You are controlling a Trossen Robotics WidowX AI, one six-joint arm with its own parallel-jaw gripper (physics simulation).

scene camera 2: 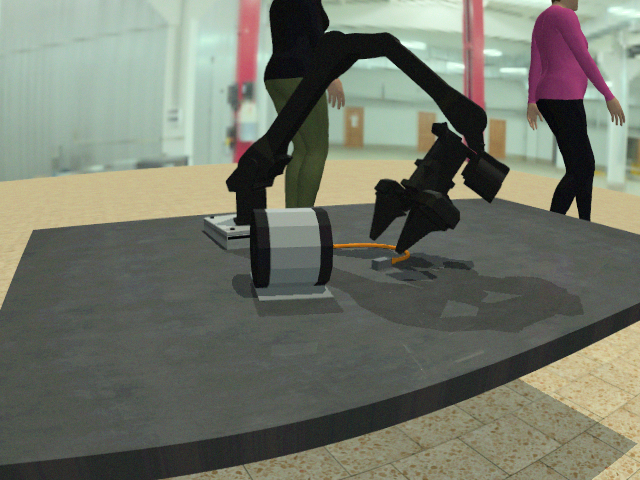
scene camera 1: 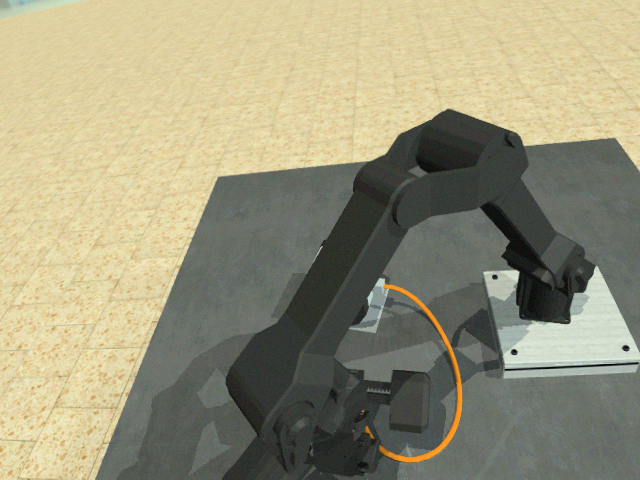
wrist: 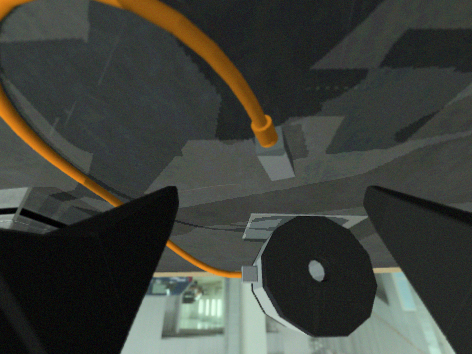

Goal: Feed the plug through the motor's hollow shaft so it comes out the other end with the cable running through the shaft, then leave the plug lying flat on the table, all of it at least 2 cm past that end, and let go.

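Frame: origin at the arm's base, x left, y back, z up, level; centimetres.
Seen in the pictures: gripper, between the fingertips: (scene camera 2: 383, 245) (wrist: 270, 195); arm's base, origin of its link: (scene camera 1: 543, 304).
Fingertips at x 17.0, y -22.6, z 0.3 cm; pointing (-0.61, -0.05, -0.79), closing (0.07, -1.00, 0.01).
Offsets run from my fingertips to a thing's top centre. "spot": to the spot under its first point. Level surfaces: height alone.
The grey block plug @[dx -0.4, dy -0.6, dz -1.9 cm] (scene camera 2: 381, 264) (wrist: 275, 162) lies on the table beyond the motor's near end in the wrist view, outside the shaft. The orange cable (scene camera 1: 457, 382) (scene camera 2: 361, 244) (wrist: 220, 60) curves in a wide loop from the plug to a small grey block (wrist: 249, 274) at the motor's side. The motor @[spot: dx -16.3, dy -11.1, dz +3.1 cm] (scene camera 2: 294, 248) (wrist: 320, 310) is a light cylinder with black end caps, and its shaft hole (wrist: 316, 270) faces the wrist camera. My gripper (scene camera 2: 386, 245) (wrist: 270, 195) is open and empty, tilted above the plug. In scene camera 1 the arm hides the plug and most of the motor.
The motor stands on a pale base plate @[dx -16.0, dy -6.1, dz -3.1 cm] (scene camera 2: 294, 296) (wrist: 257, 227). The arm's silver base plate (scene camera 1: 573, 346) (scene camera 2: 219, 232) is bolted to the dark table @[dz -3.3 cm] (scene camera 1: 258, 222) (scene camera 2: 155, 361). The cable loop bulges toward the arm's base. Two people stand behind the table.
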